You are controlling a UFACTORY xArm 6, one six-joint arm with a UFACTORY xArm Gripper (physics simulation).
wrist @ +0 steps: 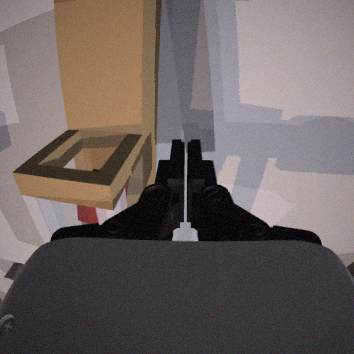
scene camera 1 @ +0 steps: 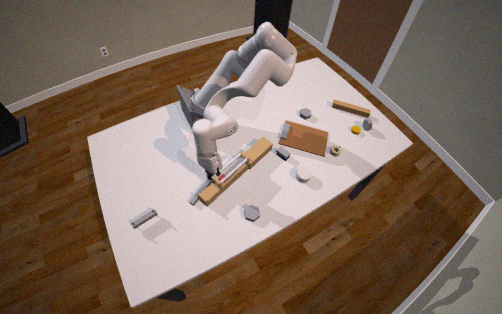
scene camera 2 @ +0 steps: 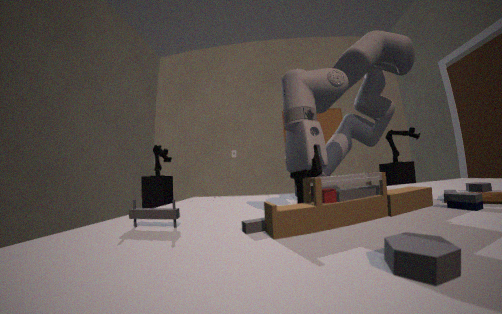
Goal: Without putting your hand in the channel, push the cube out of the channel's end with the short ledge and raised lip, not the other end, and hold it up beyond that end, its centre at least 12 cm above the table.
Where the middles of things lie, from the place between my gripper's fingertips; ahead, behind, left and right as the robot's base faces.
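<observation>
Measured from the tan ledge with raised lip (scene camera 2: 284,221), my hand is 10 mm below it, 120 mm to the right of it and 20 mm short of it. There's also a brown board (scene camera 1: 294,135), and that's 30 mm below my hand, 510 mm to the left of it and 60 mm ahead of it. Going by their middles, the tan ledge with raised lip is the nearest to my hand of the things named here.
</observation>
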